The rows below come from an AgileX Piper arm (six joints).
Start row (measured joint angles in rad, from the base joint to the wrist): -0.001 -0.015 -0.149 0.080 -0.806 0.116
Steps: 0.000 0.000 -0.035 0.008 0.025 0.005; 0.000 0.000 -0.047 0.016 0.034 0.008; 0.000 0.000 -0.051 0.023 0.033 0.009; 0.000 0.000 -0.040 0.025 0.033 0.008; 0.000 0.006 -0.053 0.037 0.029 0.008; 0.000 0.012 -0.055 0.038 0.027 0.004; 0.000 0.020 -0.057 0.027 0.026 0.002; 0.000 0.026 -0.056 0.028 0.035 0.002; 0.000 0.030 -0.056 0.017 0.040 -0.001; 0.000 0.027 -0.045 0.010 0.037 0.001; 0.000 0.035 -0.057 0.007 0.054 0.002; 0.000 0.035 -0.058 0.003 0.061 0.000; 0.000 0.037 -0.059 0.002 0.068 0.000; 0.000 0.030 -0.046 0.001 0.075 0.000; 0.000 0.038 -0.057 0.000 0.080 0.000; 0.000 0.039 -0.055 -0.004 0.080 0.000; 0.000 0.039 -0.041 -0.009 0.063 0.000; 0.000 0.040 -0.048 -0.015 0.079 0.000; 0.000 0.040 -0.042 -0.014 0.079 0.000; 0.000 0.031 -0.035 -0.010 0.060 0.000; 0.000 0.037 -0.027 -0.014 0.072 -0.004; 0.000 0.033 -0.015 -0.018 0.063 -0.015
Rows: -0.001 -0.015 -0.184 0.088 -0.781 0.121; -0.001 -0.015 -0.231 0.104 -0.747 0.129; -0.001 -0.015 -0.282 0.127 -0.714 0.138; -0.001 -0.015 -0.322 0.152 -0.681 0.146; -0.001 -0.009 -0.375 0.189 -0.652 0.154; -0.001 0.003 -0.430 0.227 -0.625 0.158; -0.001 0.023 -0.487 0.254 -0.599 0.160; -0.001 0.049 -0.543 0.282 -0.564 0.162; -0.001 0.079 -0.599 0.299 -0.524 0.161; -0.001 0.106 -0.644 0.309 -0.487 0.162; -0.001 0.141 -0.701 0.316 -0.433 0.164; -0.001 0.176 -0.759 0.319 -0.372 0.164; -0.001 0.213 -0.818 0.321 -0.304 0.164; -0.001 0.243 -0.864 0.322 -0.229 0.164; -0.001 0.281 -0.921 0.322 -0.149 0.164; -0.001 0.320 -0.976 0.318 -0.069 0.164; -0.001 0.359 -1.017 0.309 -0.006 0.164; -0.001 0.399 -1.065 0.294 0.073 0.164; -0.001 0.439 -1.107 0.280 0.152 0.164; -0.001 0.470 -1.142 0.270 0.212 0.164; -0.001 0.507 -1.169 0.256 0.284 0.160; -0.001 0.540 -1.184 0.238 0.347 0.145
